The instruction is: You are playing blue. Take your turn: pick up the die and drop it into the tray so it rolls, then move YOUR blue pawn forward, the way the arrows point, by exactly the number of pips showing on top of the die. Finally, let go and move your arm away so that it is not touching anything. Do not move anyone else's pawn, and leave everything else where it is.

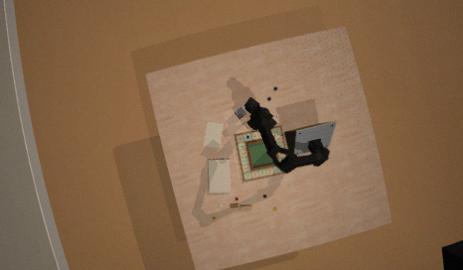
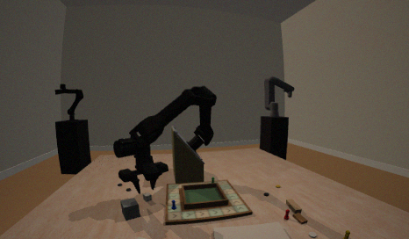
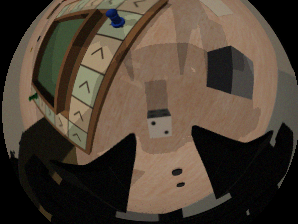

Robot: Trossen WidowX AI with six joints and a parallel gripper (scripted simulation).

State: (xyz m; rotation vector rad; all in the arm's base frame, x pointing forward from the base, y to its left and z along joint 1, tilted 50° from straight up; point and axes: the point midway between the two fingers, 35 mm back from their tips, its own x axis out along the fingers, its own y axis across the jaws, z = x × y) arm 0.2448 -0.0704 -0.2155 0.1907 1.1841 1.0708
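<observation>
My gripper tip is 3 cm above the grey die. Also, from my gripper tip: blue pawn: 9 cm ahead, 10 cm to the left, 1 cm below; then green pawn: 9 cm behind, 29 cm to the left, 1 cm below; then green tray: 2 cm ahead, 22 cm to the left, 3 cm below.
</observation>
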